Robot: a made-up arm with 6 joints.
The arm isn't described. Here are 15 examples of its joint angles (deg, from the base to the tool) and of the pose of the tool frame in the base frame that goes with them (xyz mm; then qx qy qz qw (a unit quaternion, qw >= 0)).
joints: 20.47 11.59 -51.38 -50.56 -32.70 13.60
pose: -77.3 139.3 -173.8 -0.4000 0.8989 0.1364 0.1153
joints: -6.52 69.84 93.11 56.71 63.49 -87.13
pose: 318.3 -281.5 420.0 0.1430 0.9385 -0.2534 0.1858
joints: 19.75 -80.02 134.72 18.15 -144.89 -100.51
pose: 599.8 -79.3 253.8 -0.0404 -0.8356 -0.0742 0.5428
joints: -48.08 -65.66 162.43 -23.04 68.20 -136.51
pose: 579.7 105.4 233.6 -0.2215 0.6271 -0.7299 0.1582
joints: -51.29 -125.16 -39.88 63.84 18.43 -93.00
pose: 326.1 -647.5 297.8 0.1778 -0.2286 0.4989 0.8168
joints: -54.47 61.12 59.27 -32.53 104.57 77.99
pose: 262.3 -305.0 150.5 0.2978 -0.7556 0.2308 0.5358
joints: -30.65 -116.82 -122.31 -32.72 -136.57 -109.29
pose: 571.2 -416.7 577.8 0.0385 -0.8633 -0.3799 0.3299
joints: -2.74 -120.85 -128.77 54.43 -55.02 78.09
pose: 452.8 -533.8 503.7 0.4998 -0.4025 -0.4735 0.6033
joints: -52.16 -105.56 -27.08 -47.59 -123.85 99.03
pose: 61.4 -525.4 286.6 0.6537 -0.4382 -0.2037 0.5824
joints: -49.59 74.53 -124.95 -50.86 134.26 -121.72
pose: -75.1 322.4 -100.9 0.4295 0.0082 -0.6763 0.5984
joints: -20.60 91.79 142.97 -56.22 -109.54 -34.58
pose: 613.8 134.5 52.8 0.2401 0.7184 -0.6521 0.0328
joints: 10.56 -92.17 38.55 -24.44 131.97 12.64
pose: -119.2 55.1 274.3 -0.9180 0.0676 0.3827 0.0786
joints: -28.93 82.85 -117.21 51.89 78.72 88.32
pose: 169.5 544.4 172.4 0.2099 0.1183 0.9684 0.0644
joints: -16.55 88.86 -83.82 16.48 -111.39 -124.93
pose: -64.3 519.0 143.0 -0.0611 0.8175 -0.2346 0.5224
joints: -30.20 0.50 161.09 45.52 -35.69 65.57
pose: 573.7 89.8 71.5 -0.9135 -0.3827 0.0304 0.1349
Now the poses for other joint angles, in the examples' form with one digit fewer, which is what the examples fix.
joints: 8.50 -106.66 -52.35 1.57 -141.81 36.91
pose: -239 -506 413 0.789 -0.129 -0.378 0.466
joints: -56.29 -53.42 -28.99 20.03 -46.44 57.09
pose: 185 -517 -13 0.661 -0.403 -0.604 0.190
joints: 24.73 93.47 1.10 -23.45 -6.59 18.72
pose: -72 132 248 -0.308 0.220 0.912 0.158
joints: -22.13 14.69 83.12 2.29 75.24 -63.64
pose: 156 -129 430 -0.170 0.532 -0.151 0.816
